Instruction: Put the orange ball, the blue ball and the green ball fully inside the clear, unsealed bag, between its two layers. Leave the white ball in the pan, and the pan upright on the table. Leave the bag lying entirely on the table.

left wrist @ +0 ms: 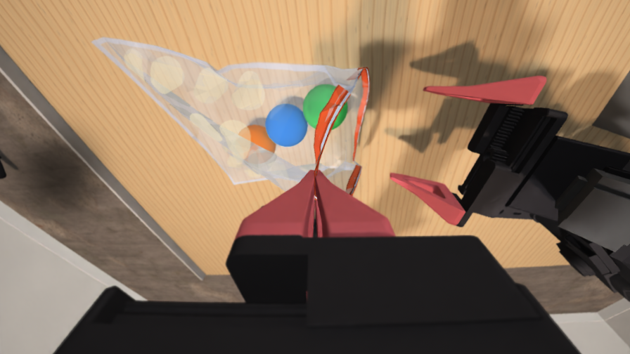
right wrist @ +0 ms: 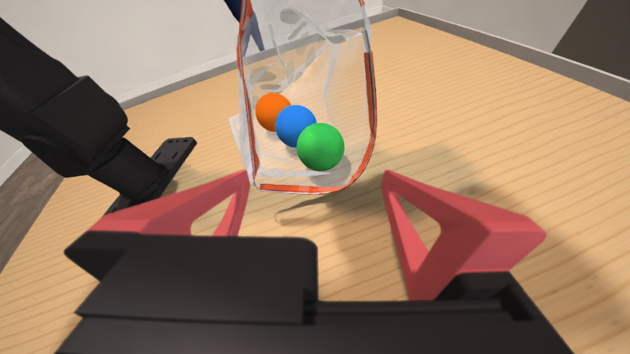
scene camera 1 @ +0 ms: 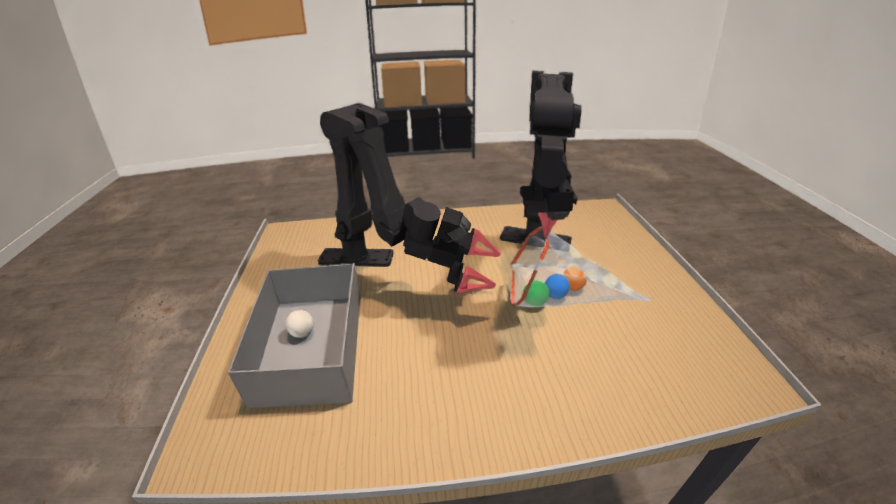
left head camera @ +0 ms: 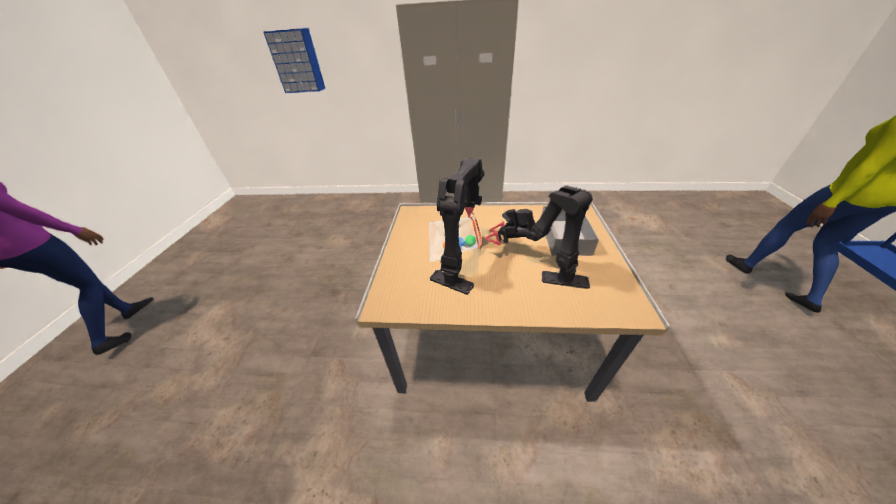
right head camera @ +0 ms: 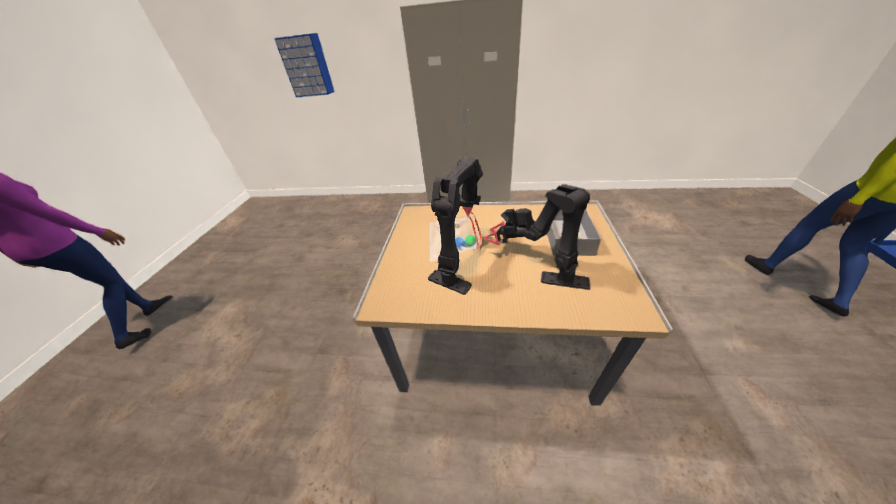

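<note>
The clear bag [scene camera 1: 604,293] [left wrist: 300,72] has an orange-red rim, and its upper layer is lifted so the mouth stands open. My left gripper [scene camera 1: 546,235] [left wrist: 314,177] is shut on the upper rim and holds it above the table. The orange ball [scene camera 1: 574,278] [left wrist: 260,141] [right wrist: 272,111], the blue ball [scene camera 1: 557,286] [left wrist: 286,125] [right wrist: 295,125] and the green ball [scene camera 1: 535,293] [left wrist: 325,106] [right wrist: 320,147] lie in a row between the layers, green nearest the mouth. My right gripper [scene camera 1: 497,269] [left wrist: 405,136] [right wrist: 315,177] is open and empty, outside the mouth. The white ball [scene camera 1: 299,324] lies in the pan [scene camera 1: 297,386].
The grey pan stands upright at the left of the table [scene camera 1: 501,426] in scene camera 1. My right arm [scene camera 1: 385,181] reaches between the pan and the bag. Two people stand beyond the table's sides in the head views.
</note>
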